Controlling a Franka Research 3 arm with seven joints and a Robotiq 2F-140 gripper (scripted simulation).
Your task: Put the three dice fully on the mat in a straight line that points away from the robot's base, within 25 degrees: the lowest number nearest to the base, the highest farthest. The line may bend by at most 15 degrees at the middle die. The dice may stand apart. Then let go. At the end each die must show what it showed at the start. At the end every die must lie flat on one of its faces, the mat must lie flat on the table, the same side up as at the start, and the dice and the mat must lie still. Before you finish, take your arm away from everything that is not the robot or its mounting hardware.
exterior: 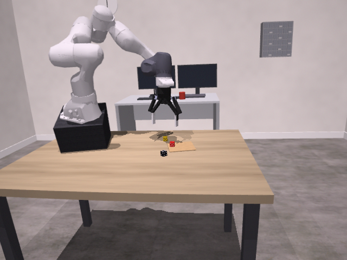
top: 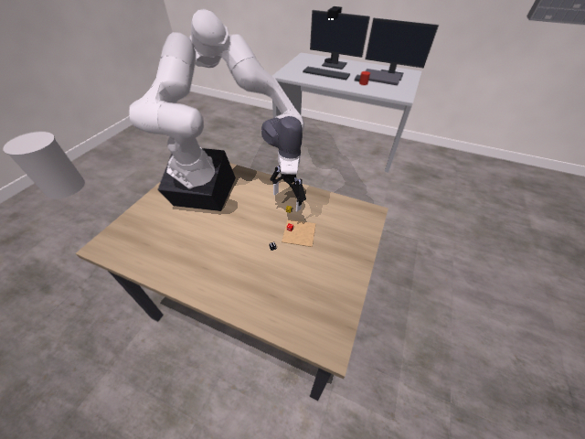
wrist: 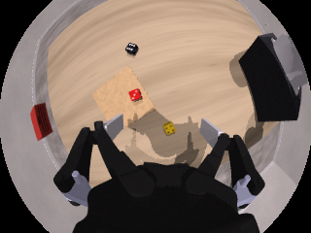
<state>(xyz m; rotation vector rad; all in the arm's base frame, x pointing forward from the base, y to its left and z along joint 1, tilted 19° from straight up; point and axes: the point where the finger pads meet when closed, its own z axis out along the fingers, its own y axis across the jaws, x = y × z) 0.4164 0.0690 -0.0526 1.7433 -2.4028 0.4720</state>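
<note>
Now: hand 1 cm past the yellow die, 4 cm to the right of it and 10 cm above it. The rest, counted from my hand: black die 3 cm ahead, 19 cm to the right, 10 cm below; red die 5 cm ahead, 6 cm to the right, 10 cm below; tan mat 10 cm ahead, 6 cm to the right, 11 cm below.
</note>
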